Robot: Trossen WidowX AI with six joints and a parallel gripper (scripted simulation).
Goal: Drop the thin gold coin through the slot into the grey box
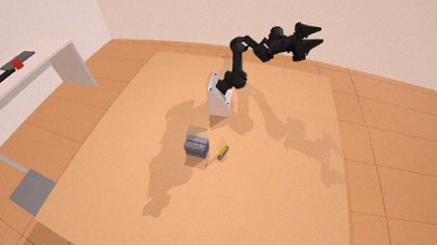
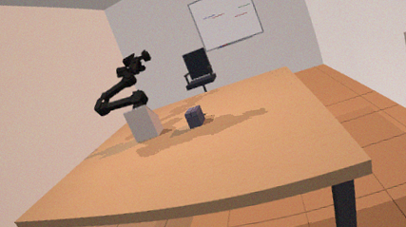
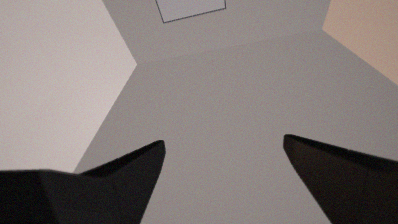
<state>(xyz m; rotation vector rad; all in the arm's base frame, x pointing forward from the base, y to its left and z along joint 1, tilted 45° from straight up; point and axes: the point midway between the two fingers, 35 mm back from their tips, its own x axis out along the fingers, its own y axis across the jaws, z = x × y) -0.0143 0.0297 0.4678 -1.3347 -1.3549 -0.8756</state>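
The gold coin is 32 cm ahead of my gripper tip, 30 cm to the right of it and 43 cm below it.
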